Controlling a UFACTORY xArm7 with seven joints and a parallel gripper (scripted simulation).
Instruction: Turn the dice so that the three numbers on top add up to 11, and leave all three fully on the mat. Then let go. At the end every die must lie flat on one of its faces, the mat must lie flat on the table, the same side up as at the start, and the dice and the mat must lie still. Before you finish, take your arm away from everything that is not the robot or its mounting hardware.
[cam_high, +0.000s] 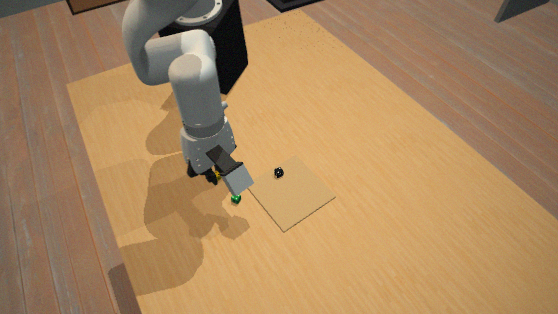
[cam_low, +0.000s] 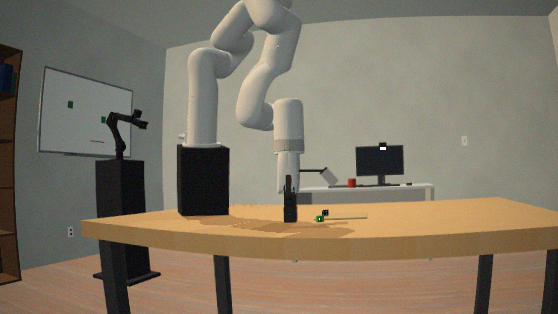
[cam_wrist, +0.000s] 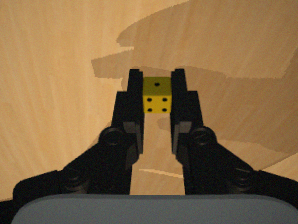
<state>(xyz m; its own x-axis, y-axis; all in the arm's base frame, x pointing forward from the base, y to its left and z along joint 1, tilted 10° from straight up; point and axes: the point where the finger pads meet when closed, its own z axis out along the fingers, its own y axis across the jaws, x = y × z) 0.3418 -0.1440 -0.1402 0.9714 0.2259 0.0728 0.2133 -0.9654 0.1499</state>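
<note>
Right now the tan mat is 110 mm ahead of my hand, 120 mm to the left of it and 20 mm below it. The rest, counted from my hand: black die 60 mm ahead, 120 mm to the left, 10 mm below; then yellow die 10 mm below; then green die 70 mm ahead, 10 mm to the left, 10 mm below.
</note>
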